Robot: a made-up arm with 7 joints. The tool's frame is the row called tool.
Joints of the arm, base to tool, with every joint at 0 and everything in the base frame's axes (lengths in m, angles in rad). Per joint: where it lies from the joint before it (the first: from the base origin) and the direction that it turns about. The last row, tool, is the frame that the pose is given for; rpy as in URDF.
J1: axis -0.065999 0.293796 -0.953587 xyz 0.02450 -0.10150 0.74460
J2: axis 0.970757 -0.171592 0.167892 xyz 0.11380 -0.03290 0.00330
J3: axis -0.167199 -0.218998 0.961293 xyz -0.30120 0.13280 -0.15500
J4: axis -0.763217 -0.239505 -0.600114 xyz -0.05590 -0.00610 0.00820
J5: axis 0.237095 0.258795 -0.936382 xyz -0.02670 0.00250 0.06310
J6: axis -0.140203 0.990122 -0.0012 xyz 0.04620 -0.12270 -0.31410
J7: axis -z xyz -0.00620 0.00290 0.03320
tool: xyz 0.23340 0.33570 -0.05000 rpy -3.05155 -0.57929 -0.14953
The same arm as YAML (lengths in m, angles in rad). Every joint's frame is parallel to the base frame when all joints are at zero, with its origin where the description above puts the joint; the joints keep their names.
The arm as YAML. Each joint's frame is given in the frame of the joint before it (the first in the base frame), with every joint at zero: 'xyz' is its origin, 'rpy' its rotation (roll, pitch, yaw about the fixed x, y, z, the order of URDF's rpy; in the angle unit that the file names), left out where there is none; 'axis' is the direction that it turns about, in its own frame. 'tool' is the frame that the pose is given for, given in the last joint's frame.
units:
  length: m
  angle: rad
joints:
  - name: J1
    type: revolute
    origin:
      xyz: [0.0245, -0.1015, 0.7446]
    axis: [-0.065999, 0.293796, -0.953587]
  - name: J2
    type: revolute
    origin:
      xyz: [0.1138, -0.0329, 0.0033]
    axis: [0.970757, -0.171592, 0.167892]
  - name: J3
    type: revolute
    origin:
      xyz: [-0.3012, 0.1328, -0.155]
    axis: [-0.167199, -0.218998, 0.961293]
  - name: J4
    type: revolute
    origin:
      xyz: [-0.0559, -0.0061, 0.0082]
    axis: [-0.763217, -0.239505, -0.600114]
  - name: J5
    type: revolute
    origin:
      xyz: [-0.0267, 0.0025, 0.0631]
    axis: [0.237095, 0.258795, -0.936382]
  - name: J6
    type: revolute
    origin:
      xyz: [0.0462, -0.1227, -0.3141]
    axis: [-0.140203, 0.990122, -0.0012]
  - name: J7
    type: revolute
    origin:
      xyz: [-0.0062, 0.0029, 0.0332]
    axis: [0.0, 0.0, -1.0]
tool:
  origin:
    xyz: [0.2334, 0.3357, -0.05]
    rpy: [-3.0516, -0.5793, -0.1495]

